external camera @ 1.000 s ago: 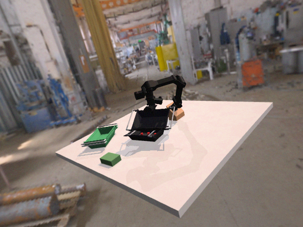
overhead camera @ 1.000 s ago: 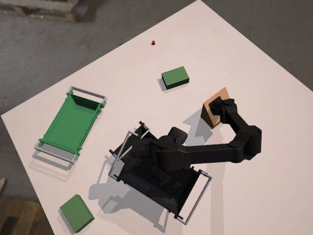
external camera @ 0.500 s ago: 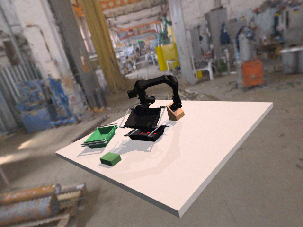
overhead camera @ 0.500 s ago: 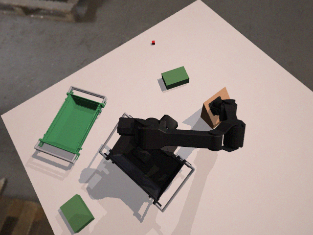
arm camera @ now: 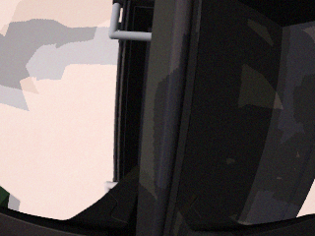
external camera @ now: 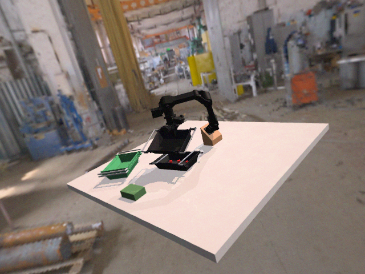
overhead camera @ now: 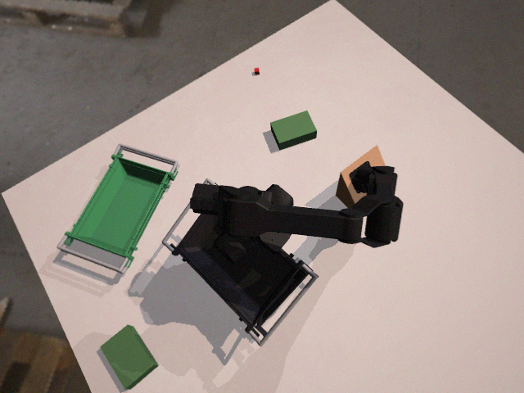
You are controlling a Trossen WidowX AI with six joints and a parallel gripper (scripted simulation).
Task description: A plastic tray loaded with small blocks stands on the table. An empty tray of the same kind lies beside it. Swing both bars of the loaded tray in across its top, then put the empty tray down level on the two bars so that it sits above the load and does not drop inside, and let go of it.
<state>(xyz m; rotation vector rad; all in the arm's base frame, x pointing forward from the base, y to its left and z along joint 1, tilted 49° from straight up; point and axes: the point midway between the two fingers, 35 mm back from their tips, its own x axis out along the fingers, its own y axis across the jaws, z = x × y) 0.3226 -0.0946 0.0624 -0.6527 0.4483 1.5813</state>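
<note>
My gripper tip is now 8 cm short of the black tray and 1 cm to the right of it.
</note>
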